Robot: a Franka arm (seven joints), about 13 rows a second.
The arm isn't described. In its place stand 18 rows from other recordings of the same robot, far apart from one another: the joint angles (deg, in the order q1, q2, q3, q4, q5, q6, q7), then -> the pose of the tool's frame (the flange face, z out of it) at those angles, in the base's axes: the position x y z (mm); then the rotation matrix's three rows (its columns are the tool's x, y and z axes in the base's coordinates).
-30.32, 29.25, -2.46, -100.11, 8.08, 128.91, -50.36 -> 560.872 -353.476 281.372; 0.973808 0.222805 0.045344; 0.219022 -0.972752 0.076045; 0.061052 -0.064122 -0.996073
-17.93, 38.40, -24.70, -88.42, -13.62, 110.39, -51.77 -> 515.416 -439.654 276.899; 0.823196 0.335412 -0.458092; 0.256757 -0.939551 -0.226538; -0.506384 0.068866 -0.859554
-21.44, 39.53, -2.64, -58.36, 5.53, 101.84, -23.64 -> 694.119 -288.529 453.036; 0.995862 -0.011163 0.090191; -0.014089 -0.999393 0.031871; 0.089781 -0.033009 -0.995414
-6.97, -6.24, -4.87, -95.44, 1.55, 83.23, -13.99 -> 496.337 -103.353 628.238; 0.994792 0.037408 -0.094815; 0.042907 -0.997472 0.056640; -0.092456 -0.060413 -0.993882
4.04, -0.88, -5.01, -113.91, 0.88, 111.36, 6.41 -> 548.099 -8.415 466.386; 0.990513 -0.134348 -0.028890; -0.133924 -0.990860 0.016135; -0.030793 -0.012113 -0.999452
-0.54, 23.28, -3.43, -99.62, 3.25, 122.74, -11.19 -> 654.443 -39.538 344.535; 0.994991 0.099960 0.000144; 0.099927 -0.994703 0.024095; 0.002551 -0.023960 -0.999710
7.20, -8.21, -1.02, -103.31, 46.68, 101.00, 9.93 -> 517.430 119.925 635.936; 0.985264 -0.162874 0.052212; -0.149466 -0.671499 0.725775; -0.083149 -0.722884 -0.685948
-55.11, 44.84, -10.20, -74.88, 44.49, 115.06, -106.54 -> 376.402 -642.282 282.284; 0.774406 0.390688 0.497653; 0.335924 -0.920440 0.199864; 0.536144 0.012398 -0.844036
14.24, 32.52, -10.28, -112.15, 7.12, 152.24, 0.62 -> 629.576 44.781 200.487; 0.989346 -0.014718 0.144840; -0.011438 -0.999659 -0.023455; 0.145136 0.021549 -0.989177
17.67, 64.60, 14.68, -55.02, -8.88, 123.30, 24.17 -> 712.134 348.486 187.991; 0.996891 0.071189 0.033784; 0.066441 -0.989888 0.125332; 0.042364 -0.122698 -0.991539
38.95, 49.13, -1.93, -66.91, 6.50, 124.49, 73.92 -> 612.951 477.634 290.372; 0.773899 -0.628653 0.076650; -0.632444 -0.760837 0.145402; -0.033089 -0.161003 -0.986399
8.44, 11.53, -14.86, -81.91, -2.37, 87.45, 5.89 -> 604.404 -57.126 573.843; 0.972866 -0.205099 -0.107078; -0.214157 -0.973414 -0.081254; -0.087566 0.101981 -0.990925
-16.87, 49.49, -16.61, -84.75, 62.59, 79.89, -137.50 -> 600.099 -232.923 173.081; 0.117235 0.993053 -0.010073; 0.394760 -0.037292 0.918027; 0.911274 -0.111601 -0.396390
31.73, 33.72, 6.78, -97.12, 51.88, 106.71, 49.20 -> 472.278 443.702 256.294; 0.470922 -0.632956 -0.614491; -0.349008 -0.773408 0.529183; -0.810202 -0.034742 -0.585121
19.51, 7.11, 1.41, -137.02, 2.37, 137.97, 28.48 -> 456.487 174.922 257.723; 0.980570 -0.161931 -0.110732; -0.163962 -0.986422 -0.009426; -0.107702 0.027399 -0.993806
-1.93, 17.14, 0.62, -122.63, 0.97, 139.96, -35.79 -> 571.164 -13.091 264.070; 0.831832 0.555016 0.003731; 0.554922 -0.831785 0.013996; 0.010871 -0.009572 -0.999895
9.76, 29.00, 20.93, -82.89, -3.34, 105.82, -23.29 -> 613.201 309.922 404.819; 0.601007 0.789690 -0.123206; 0.798972 -0.597644 0.066831; -0.020857 -0.138604 -0.990128
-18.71, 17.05, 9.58, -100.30, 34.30, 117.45, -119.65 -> 638.275 -80.171 413.253; -0.113427 0.979789 0.164764; 0.853193 0.011078 0.521478; 0.509114 0.199725 -0.837206
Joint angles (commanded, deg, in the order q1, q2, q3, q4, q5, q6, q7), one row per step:
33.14, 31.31, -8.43, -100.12, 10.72, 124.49, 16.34
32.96, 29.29, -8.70, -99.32, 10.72, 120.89, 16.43
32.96, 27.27, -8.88, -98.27, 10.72, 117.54, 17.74
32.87, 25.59, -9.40, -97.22, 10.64, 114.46, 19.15
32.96, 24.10, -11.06, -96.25, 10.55, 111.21, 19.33
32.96, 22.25, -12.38, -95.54, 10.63, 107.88, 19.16
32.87, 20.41, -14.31, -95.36, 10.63, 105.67, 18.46
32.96, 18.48, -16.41, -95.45, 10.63, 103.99, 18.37
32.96, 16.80, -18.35, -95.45, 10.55, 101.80, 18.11
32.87, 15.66, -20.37, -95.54, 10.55, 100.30, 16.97
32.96, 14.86, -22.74, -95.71, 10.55, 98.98, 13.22
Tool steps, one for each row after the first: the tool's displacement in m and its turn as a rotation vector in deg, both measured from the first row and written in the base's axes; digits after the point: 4 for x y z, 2 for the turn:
0.0006, -0.0029, 0.0242, 0.16, 0.92, -0.19
0.0004, -0.0030, 0.0508, 0.37, 1.43, -1.31
0.0016, -0.0078, 0.0742, 0.27, 1.86, -2.88
0.0053, -0.0221, 0.0954, -0.22, 2.39, -4.10
0.0056, -0.0350, 0.1184, -0.27, 3.09, -4.85
0.0079, -0.0556, 0.1388, -0.24, 3.09, -5.85
0.0090, -0.0767, 0.1586, -0.14, 2.81, -7.52
0.0082, -0.0974, 0.1754, -0.20, 3.18, -8.91
0.0089, -0.1193, 0.1865, -0.14, 3.42, -9.71
0.0096, -0.1425, 0.1938, 0.17, 3.73, -8.13

